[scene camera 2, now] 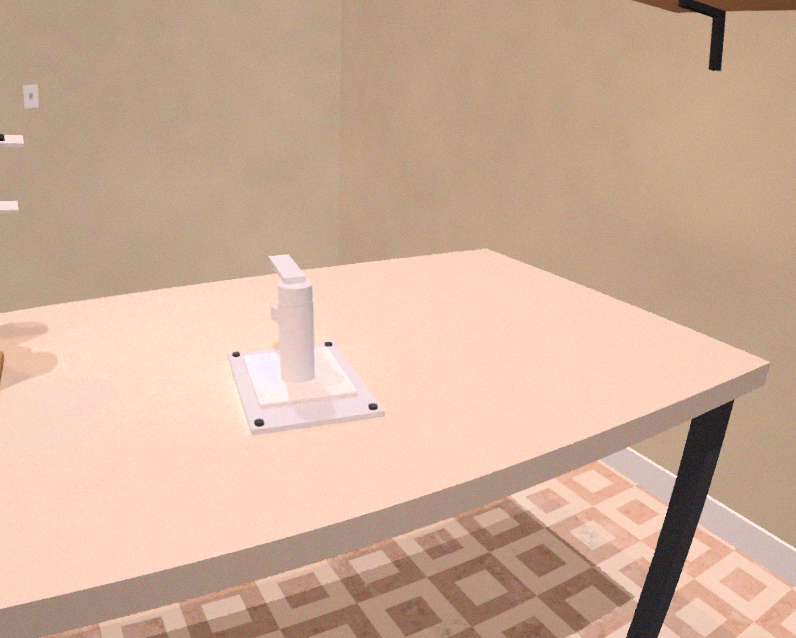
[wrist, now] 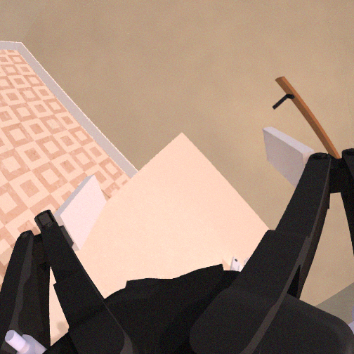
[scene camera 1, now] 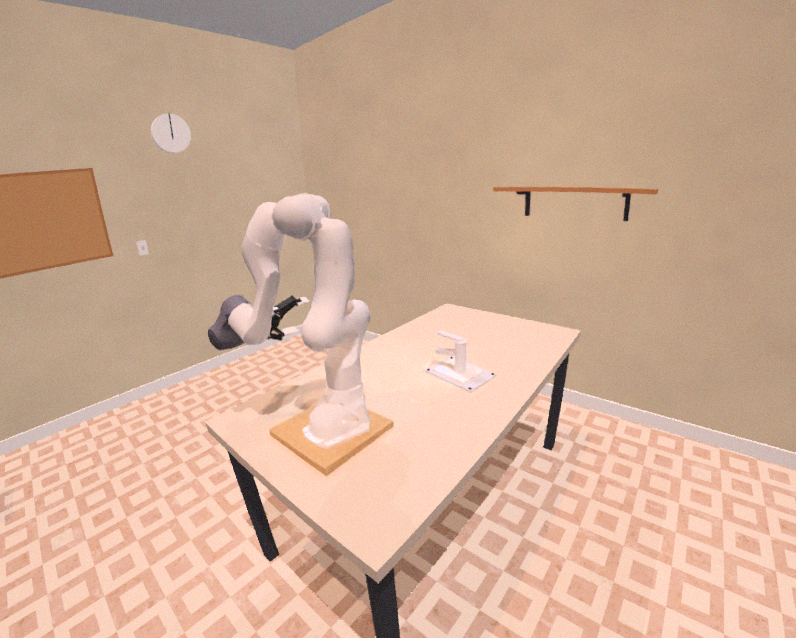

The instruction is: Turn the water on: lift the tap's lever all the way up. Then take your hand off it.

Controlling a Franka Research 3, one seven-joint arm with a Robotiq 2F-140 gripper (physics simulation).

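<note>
The white tap stands upright on a white base plate, bolted at its corners. Its flat lever sits on top, above the short spout, and looks about level; its exact tilt is hard to tell. In the wrist view a small white piece with a dark dot, probably the base plate's corner, shows behind the gripper; the lever cannot be made out there. My gripper is wide open and empty. It is well away from the tap, higher up, on the robot's side.
The tap's plate rests on the table. The arm's base stands on a wooden board at the near end. A wall shelf hangs beyond the table. A cork board and a clock hang on the left wall.
</note>
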